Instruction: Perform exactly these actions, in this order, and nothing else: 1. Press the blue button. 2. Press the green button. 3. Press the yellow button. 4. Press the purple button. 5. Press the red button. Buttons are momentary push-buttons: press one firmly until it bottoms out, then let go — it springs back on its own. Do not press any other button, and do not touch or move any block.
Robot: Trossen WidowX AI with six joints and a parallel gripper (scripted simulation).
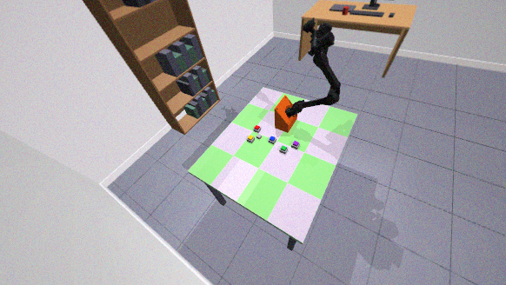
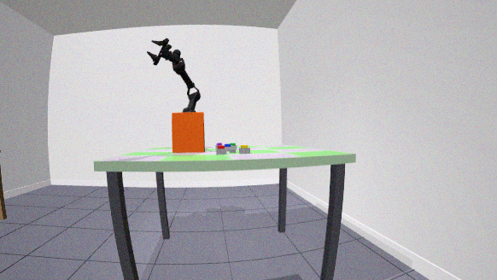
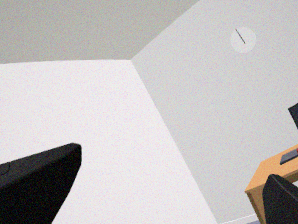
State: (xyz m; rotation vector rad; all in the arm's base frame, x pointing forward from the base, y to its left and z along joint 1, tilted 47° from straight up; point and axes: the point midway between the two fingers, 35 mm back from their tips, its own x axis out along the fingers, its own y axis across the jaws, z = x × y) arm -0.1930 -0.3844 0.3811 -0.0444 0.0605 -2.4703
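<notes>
Now: gripper tip 500 mm short of the blue button, 10 mm to the left of it and 630 mm above it. From my gripper tip the other things lie so: red button: 470 mm ahead, 180 mm to the right, 630 mm below; purple button: 440 mm ahead, 160 mm to the left, 630 mm below; green button: 530 mm ahead, 110 mm to the left, 630 mm below.
</notes>
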